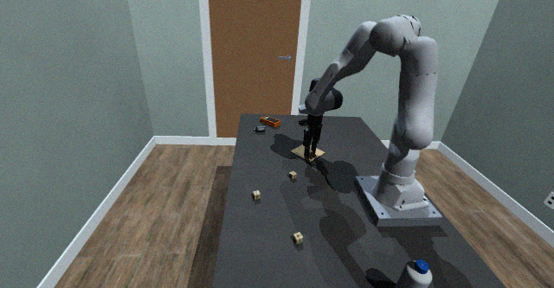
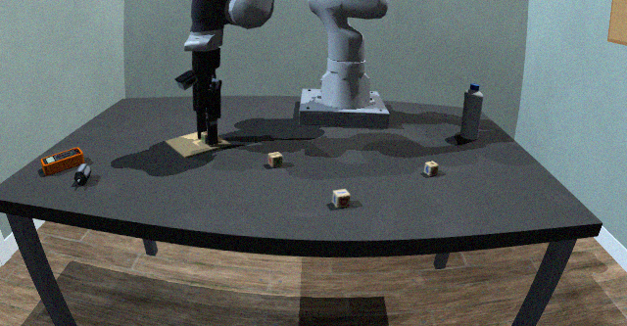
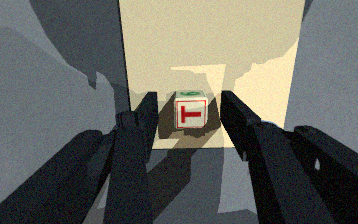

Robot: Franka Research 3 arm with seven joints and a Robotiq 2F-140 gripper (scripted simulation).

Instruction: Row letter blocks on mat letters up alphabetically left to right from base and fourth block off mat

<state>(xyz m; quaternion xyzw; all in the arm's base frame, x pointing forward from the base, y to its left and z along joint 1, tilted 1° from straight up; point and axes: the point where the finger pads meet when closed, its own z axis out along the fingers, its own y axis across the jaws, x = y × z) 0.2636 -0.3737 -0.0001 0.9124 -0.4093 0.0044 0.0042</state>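
The block is 20 mm below my hand. The rest, counted from my hand: tan mat (40 mm below, 30 mm to the right); orange device (400 mm to the right, 200 mm ahead, 20 mm below).
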